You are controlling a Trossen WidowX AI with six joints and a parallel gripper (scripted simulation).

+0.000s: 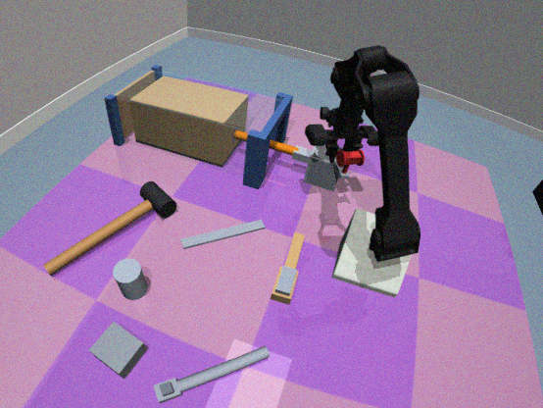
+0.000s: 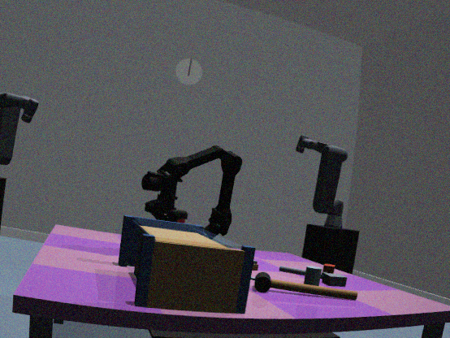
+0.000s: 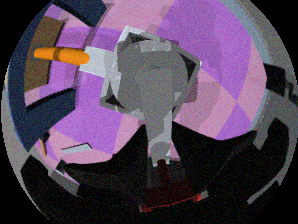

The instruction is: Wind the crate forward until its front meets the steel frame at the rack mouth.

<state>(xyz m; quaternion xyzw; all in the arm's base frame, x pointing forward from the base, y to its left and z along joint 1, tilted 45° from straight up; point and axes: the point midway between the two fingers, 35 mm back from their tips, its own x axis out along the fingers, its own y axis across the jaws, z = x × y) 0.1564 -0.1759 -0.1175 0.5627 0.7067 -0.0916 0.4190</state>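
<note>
My gripper tip is now 20 mm below the grey crank handle, 10 mm to the right of it and 10 mm past it. Round my gripper tip: grey winch (60 mm below, 50 mm to the right, 10 mm ahead); blue frame (190 mm ahead, 40 mm to the right, 10 mm above); red knob (50 mm to the left, 40 mm above, 30 mm behind).
</note>
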